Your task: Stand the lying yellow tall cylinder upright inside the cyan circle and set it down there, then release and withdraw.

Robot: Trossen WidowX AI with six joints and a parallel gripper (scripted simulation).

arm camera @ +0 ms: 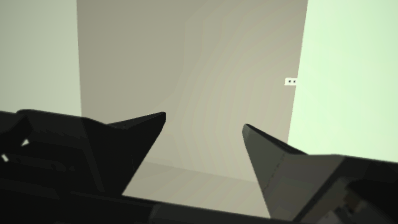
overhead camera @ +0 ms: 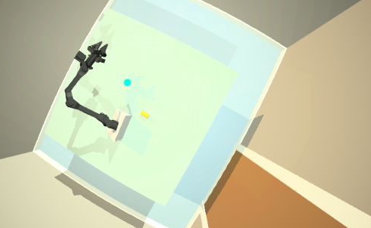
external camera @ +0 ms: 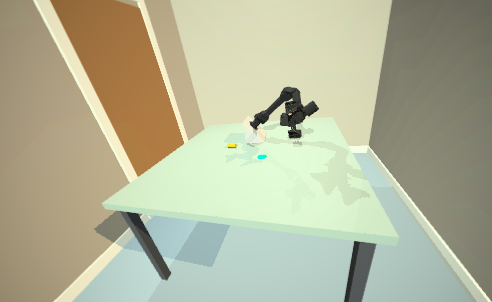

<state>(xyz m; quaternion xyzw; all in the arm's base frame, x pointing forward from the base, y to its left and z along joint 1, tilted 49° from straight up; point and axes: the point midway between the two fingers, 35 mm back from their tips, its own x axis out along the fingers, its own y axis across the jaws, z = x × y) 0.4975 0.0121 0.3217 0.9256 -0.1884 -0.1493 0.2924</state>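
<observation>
Right now my gripper tip is 39 cm past the yellow tall cylinder, 40 cm to the left of it and 26 cm above it. Also, from my gripper tip: cyan circle 19 cm behind, 16 cm to the right, 27 cm below.
</observation>
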